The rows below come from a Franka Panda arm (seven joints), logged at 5 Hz.
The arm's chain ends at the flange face. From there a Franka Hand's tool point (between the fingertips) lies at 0.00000 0.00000 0.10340 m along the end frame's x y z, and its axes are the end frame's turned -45 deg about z.
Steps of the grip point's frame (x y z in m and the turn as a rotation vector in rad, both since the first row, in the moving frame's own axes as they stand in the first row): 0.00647 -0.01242 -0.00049 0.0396 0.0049 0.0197; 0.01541 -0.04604 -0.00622 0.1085 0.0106 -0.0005; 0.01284 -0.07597 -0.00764 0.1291 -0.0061 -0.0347; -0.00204 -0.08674 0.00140 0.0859 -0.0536 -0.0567; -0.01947 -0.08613 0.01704 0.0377 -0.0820 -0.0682
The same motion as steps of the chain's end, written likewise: -0.00170 -0.01008 -0.00041 0.0315 -0.0245 0.0197; -0.01451 -0.03476 -0.00561 0.0842 -0.0692 -0.0005; -0.03463 -0.05400 -0.00678 0.0870 -0.0956 -0.0347; -0.05253 -0.05782 0.00193 0.0228 -0.0986 -0.0567; -0.06605 -0.05067 0.01746 -0.0313 -0.0846 -0.0682
